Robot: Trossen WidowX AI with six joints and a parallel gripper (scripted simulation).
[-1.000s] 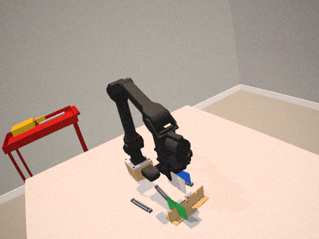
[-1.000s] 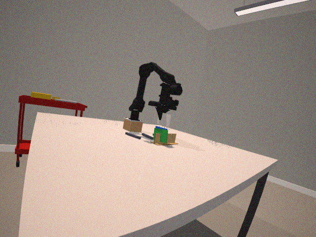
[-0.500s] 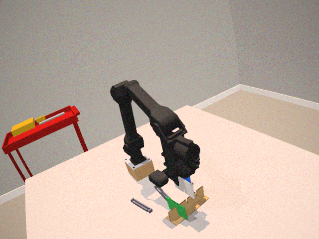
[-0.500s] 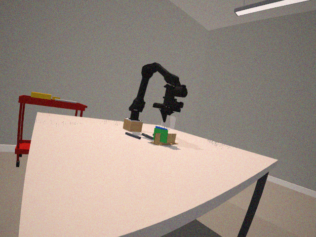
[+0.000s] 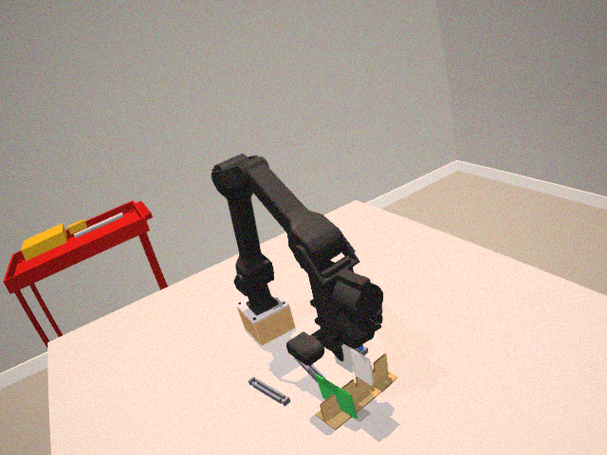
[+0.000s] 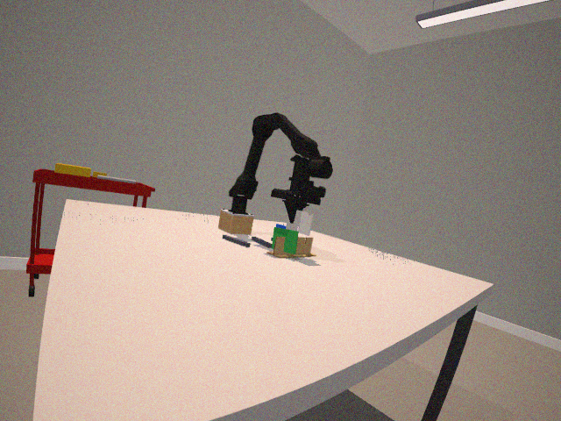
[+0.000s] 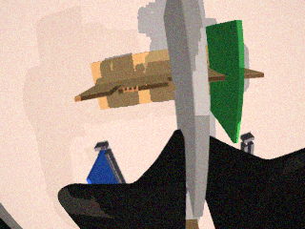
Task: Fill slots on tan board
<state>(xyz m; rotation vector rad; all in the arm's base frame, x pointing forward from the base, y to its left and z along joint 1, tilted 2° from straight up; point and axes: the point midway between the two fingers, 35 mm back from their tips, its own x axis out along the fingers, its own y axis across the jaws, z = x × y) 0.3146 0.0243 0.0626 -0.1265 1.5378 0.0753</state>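
My gripper tip is now 30 mm short of the tan board and 80 mm above it. The rest, counted from my gripper tip: green board: 30 mm ahead, 50 mm to the right, 60 mm below; blue board: 120 mm behind, 80 mm to the left, 70 mm below; white board: 30 mm ahead.
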